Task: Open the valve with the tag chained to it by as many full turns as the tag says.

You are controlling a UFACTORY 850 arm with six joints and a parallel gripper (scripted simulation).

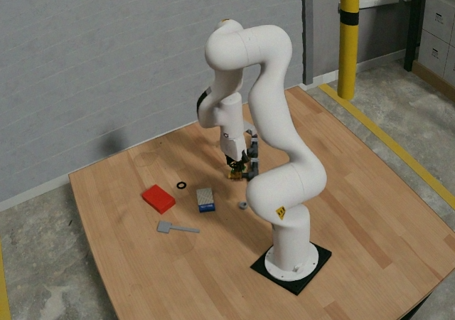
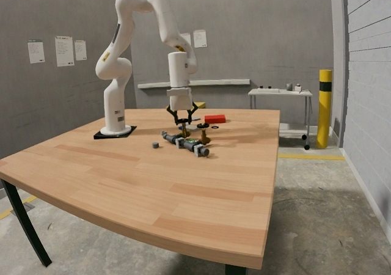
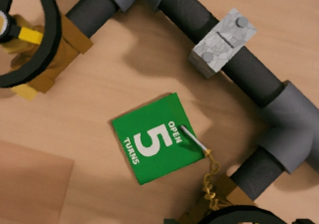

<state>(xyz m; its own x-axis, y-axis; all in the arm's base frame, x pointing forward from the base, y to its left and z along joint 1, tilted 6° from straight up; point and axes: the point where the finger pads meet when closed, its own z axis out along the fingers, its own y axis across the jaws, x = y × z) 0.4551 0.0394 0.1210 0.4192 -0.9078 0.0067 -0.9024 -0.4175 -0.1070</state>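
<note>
Now: hand 9 cm above the green tag, 5 cm short of it and 3 cm to the left of it. Round my hand: red block (33 cm to the left, 8 cm below); grey paddle-shaped tool (30 cm to the left, 16 cm behind, 9 cm below); blue-and-grey box (15 cm to the left, 8 cm below, 7 cm behind).
</note>
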